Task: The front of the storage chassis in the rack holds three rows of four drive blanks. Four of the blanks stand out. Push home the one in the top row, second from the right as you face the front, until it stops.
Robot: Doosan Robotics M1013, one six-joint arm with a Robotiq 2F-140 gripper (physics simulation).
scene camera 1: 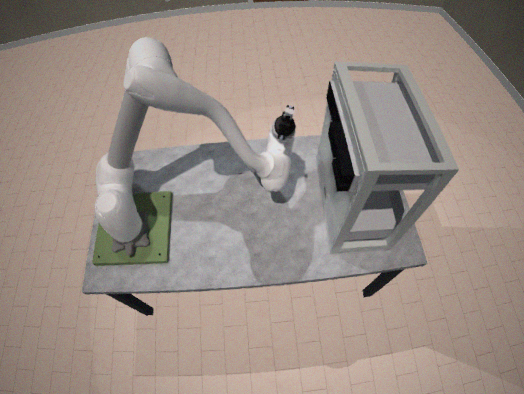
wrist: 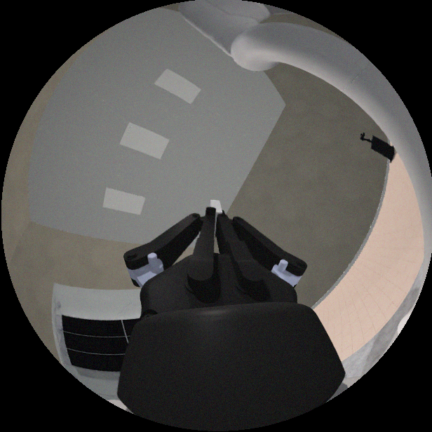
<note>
In view: the gripper [wrist: 213, 207] and a rack [scene camera 1: 377, 137].
</note>
